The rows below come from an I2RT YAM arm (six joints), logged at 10 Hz.
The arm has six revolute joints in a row. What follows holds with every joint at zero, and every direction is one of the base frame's.
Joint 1 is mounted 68 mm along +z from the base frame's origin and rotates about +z.
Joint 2 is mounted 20 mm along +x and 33.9 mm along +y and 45.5 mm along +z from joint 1 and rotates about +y.
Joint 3 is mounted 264 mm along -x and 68.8 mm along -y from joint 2 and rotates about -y.
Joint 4 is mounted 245 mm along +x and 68.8 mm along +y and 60 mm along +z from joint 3 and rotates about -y.
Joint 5 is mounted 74 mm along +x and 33.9 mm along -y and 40.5 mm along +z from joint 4 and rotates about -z.
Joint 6 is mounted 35.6 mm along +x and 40.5 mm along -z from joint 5 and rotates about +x.
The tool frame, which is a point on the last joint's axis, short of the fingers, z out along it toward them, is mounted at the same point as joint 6; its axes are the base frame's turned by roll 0, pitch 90 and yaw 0 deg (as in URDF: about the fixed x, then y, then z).
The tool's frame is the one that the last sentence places.
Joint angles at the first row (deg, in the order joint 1, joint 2, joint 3, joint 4, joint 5, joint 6):
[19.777, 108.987, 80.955, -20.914, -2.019, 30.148]
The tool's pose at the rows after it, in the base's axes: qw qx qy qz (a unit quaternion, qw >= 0); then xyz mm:
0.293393 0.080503 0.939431 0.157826 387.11 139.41 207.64
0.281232 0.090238 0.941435 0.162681 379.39 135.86 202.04
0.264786 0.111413 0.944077 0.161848 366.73 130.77 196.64
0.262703 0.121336 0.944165 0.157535 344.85 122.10 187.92
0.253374 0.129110 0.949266 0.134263 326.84 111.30 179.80
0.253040 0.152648 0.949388 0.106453 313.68 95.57 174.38
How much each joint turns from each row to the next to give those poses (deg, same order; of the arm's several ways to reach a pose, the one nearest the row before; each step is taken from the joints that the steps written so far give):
[-0.177, -1.141, -3.416, 0.080, -0.354, 0.085]
[-0.177, -1.143, -2.555, 0.359, -0.789, 1.224]
[-0.087, -2.017, -3.428, -0.357, -0.002, 2.370]
[-0.087, -4.040, -7.027, 2.545, 0.613, 0.887]
[-0.526, -2.992, -4.927, -0.342, 1.754, -0.262]
[-1.580, -2.726, -4.045, -0.180, 2.623, 0.439]

